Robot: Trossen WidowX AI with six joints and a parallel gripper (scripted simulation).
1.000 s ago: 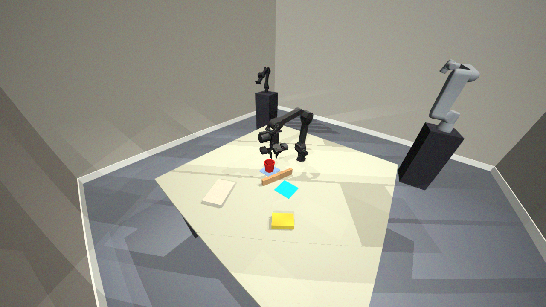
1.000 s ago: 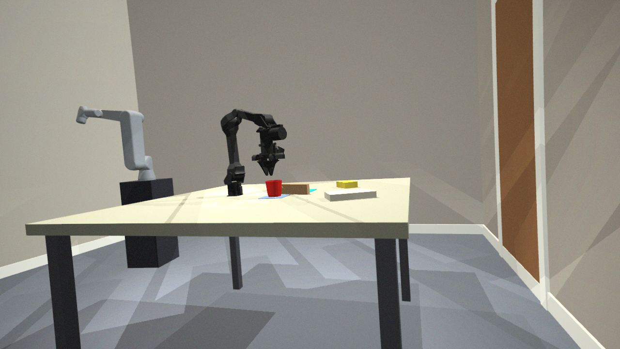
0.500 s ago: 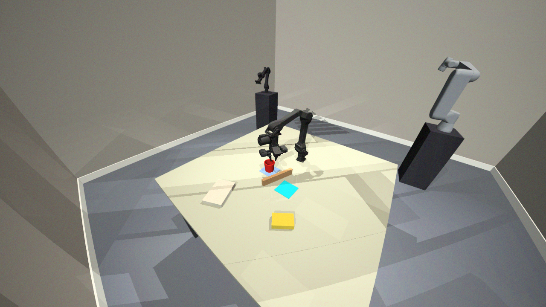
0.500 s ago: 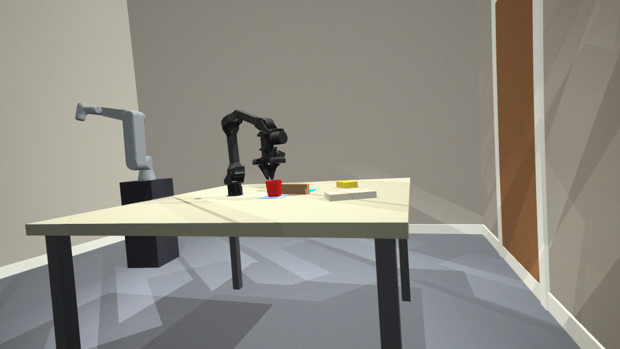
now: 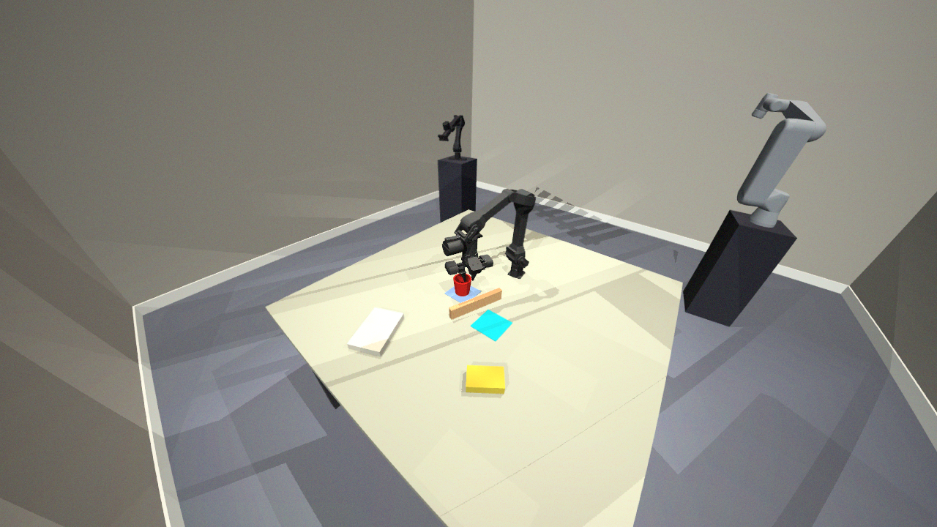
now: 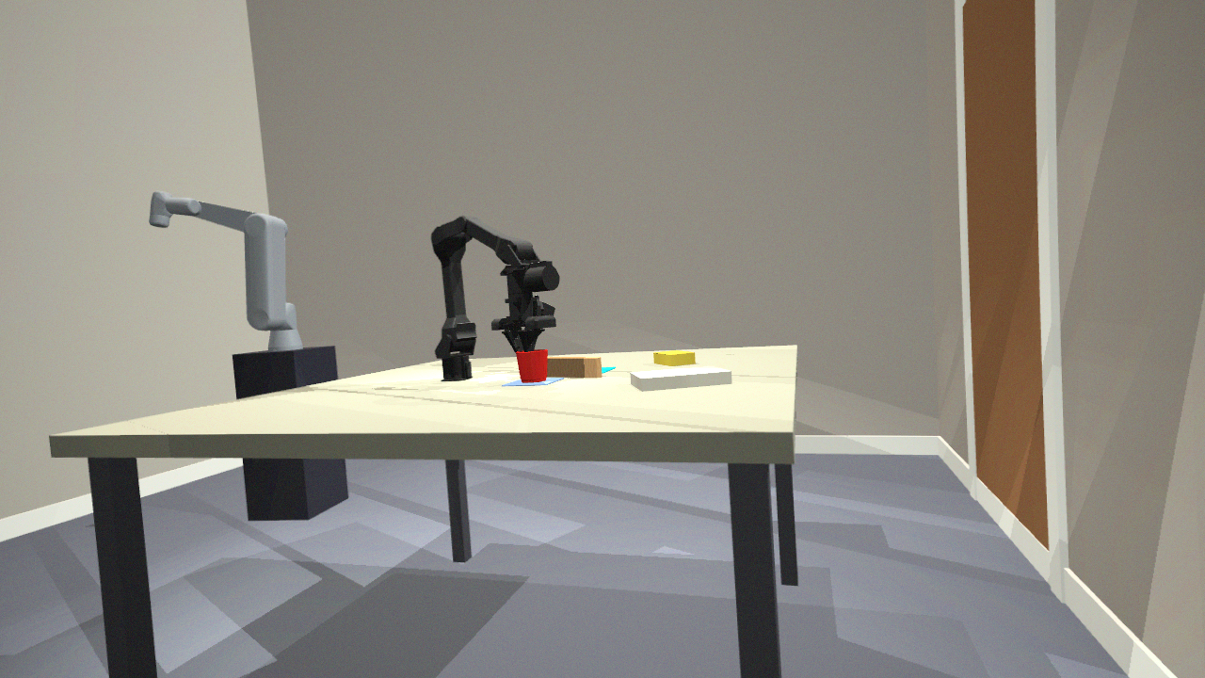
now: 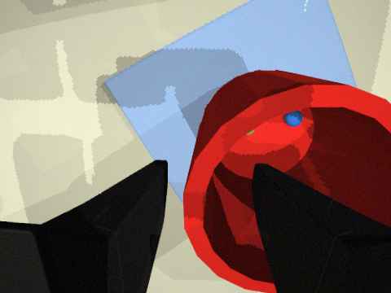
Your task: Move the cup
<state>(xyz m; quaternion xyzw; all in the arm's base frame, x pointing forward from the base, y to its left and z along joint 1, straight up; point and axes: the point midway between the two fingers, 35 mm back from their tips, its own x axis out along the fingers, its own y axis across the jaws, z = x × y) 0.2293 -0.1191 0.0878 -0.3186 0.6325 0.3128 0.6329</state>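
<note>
The green marble is 2 cm ahead of my gripper tip, 1 cm to the right of it and 4 cm below it. The rest, counted from my gripper tip: wooden block 7 cm ahead, 8 cm to the left, 4 cm below; red cup 2 cm ahead, 2 cm to the right, 1 cm below; light blue pad 2 cm ahead, 1 cm to the right, 6 cm below.
</note>
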